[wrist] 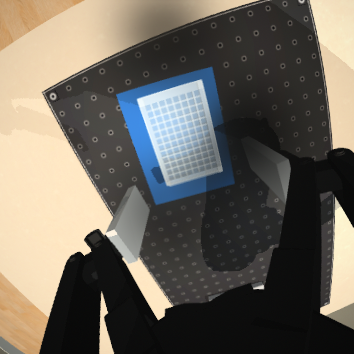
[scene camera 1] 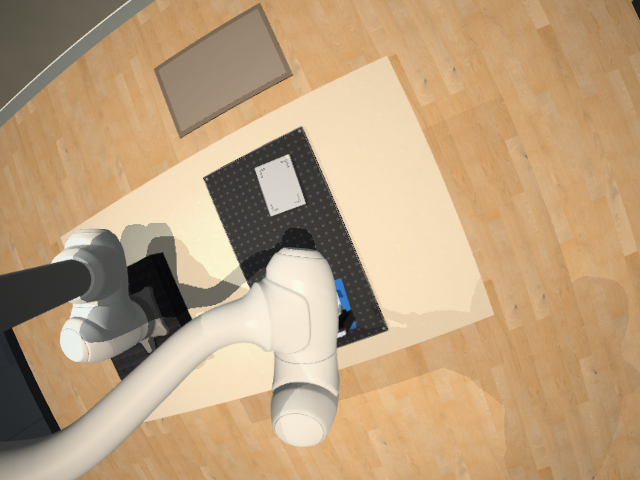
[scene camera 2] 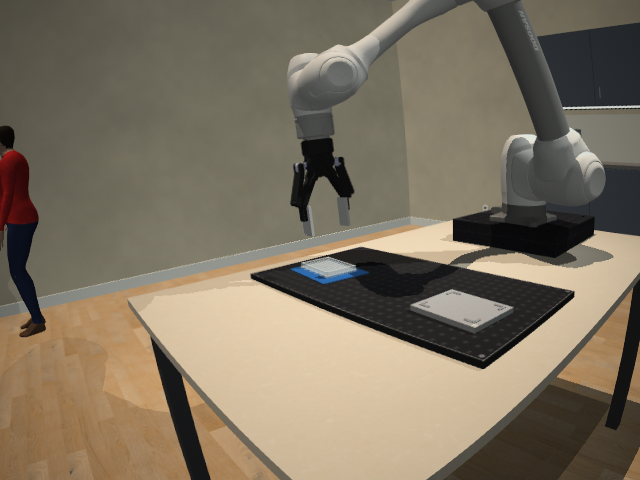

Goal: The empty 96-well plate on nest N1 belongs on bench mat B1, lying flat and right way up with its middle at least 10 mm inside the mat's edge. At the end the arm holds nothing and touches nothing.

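Frame: origin at the arm's base, x right, y ahead, z up, level; centimetres.
Where they show: gripper, between the fingertips: point(wrist: 191, 176) point(scene camera 2: 327, 230); arm's base, origin of its link: point(scene camera 1: 142, 315) point(scene camera 2: 523, 220).
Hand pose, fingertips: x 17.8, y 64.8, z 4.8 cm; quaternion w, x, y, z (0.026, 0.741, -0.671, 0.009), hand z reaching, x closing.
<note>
Things, the pixels of their top centre, and the offset from my fingertips. Level surfaces: height alone.
- clear-white 96-well plate, centre of its top: point(wrist: 182, 137) point(scene camera 2: 327, 264) dz -8.8, dx +1.9, dy -0.5 cm
- blue bench mat B1, height of its surface: dz -10.2 cm
- Nest N1, centre of its top: point(scene camera 2: 462, 304) point(scene camera 1: 279, 185) dz -9.0, dx -40.9, dy -0.6 cm
- pale table, height of its surface: dz -11.7 cm
The clear-white 96-well plate point(scene camera 2: 328, 266) point(wrist: 180, 132) lies flat, wells up, on the blue bench mat B1 point(scene camera 1: 339, 284) point(scene camera 2: 360, 272) point(wrist: 131, 110). Blue shows on all sides of it in the wrist view, and its middle is well inside the mat's edge. My gripper point(scene camera 2: 326, 227) point(wrist: 191, 176) is open and empty. It hangs above the plate, with a visible gap between fingertips and plate. Nest N1 point(scene camera 1: 279, 186) point(scene camera 2: 461, 310), a light grey slab with corner marks, bears no plate. The arm hides most of the plate and part of the mat in scene camera 1.
The mat and nest are on a black perforated board point(scene camera 1: 227, 206) point(scene camera 2: 392, 330) point(wrist: 95, 80) on the pale table point(scene camera 1: 413, 206) point(scene camera 2: 289, 372). The arm's black base block point(scene camera 2: 480, 232) stands on the table. A person in red point(scene camera 2: 19, 191) stands at the far left.
</note>
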